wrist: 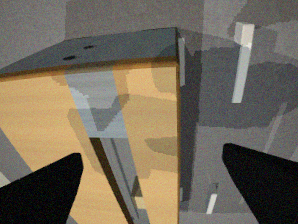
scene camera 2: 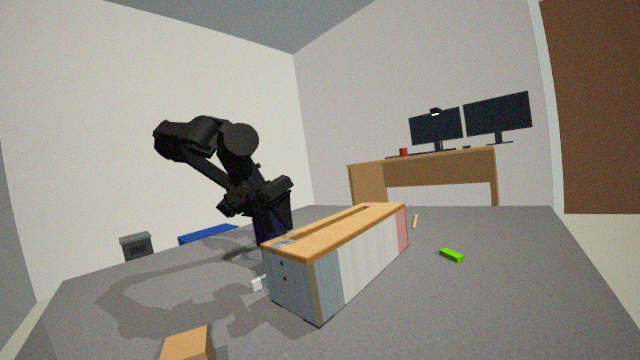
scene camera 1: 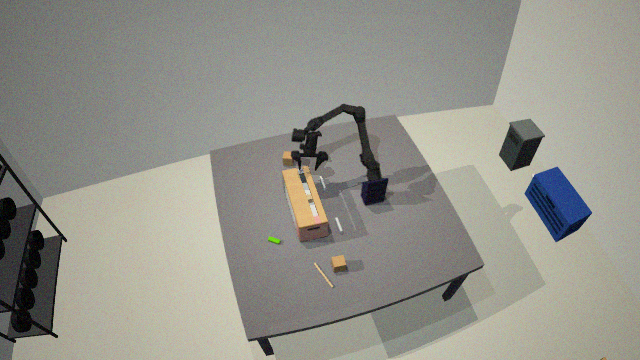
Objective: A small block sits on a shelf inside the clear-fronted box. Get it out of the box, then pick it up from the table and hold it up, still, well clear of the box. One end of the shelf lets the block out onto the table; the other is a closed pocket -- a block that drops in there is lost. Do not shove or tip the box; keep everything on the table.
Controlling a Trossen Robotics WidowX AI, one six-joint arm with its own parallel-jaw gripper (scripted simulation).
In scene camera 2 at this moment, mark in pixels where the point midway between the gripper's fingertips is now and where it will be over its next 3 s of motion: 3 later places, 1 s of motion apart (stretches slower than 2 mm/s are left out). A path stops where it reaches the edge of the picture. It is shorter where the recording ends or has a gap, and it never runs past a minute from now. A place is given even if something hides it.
My gripper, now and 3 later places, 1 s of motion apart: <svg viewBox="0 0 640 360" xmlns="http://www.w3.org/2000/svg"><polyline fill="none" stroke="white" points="281,231 311,218 315,237 331,231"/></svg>
